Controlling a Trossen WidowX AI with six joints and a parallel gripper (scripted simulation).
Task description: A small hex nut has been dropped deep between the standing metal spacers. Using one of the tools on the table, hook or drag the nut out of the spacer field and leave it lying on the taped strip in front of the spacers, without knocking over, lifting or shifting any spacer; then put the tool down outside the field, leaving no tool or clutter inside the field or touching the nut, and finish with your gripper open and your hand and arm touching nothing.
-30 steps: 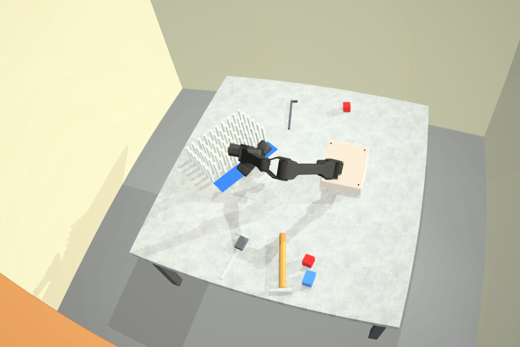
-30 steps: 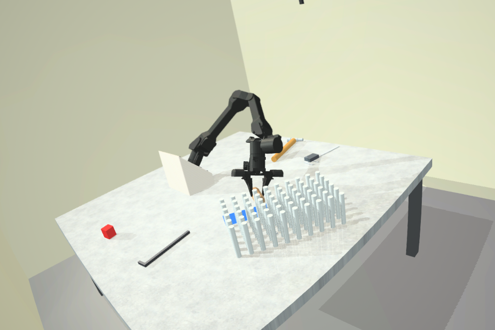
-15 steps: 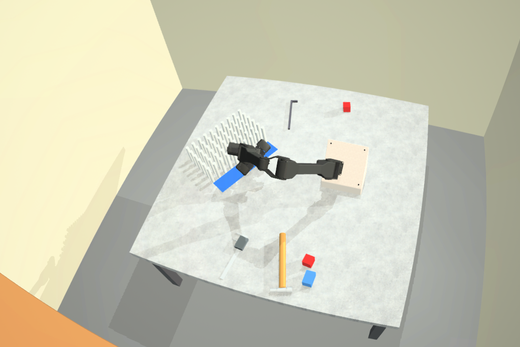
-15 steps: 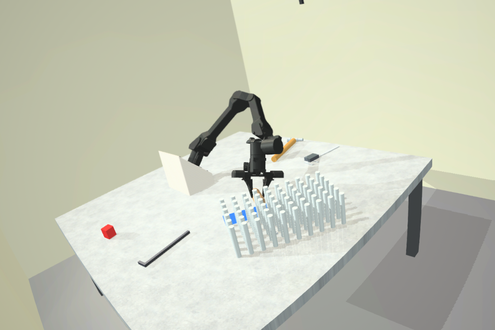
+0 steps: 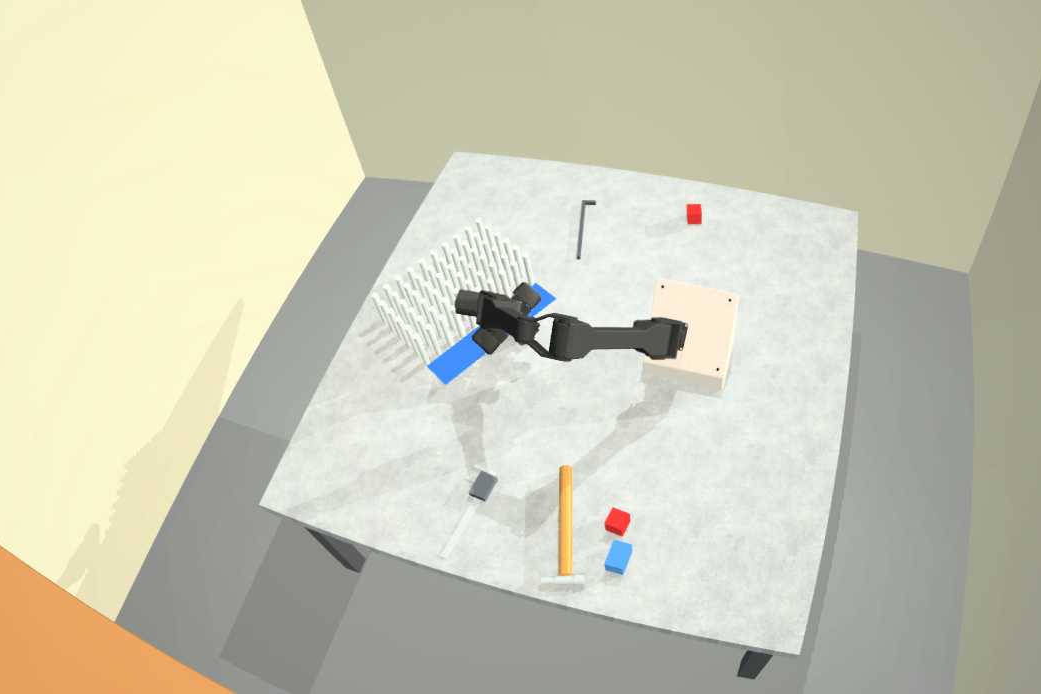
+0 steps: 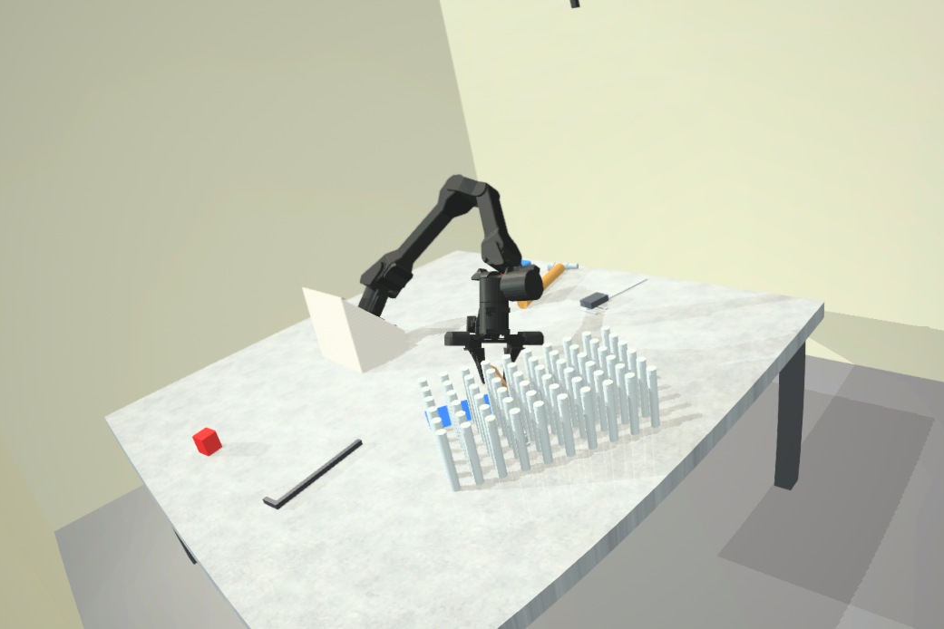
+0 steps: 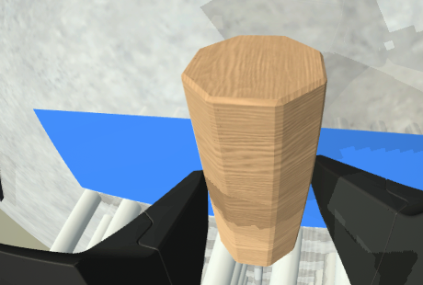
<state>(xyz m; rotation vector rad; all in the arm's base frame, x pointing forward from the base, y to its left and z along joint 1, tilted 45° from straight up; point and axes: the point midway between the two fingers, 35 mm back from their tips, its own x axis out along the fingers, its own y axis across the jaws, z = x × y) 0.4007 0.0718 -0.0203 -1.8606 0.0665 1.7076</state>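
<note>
Right now the blue taped strip is 5 cm ahead of my gripper tip, 2 cm to the left of it and 2 cm below it. Also, from my gripper tip: wire hook tool 9 cm ahead, 5 cm to the right; hex nut 19 cm ahead, 10 cm to the right, 2 cm below; blue cube 50 cm to the left, 45 cm behind.
</note>
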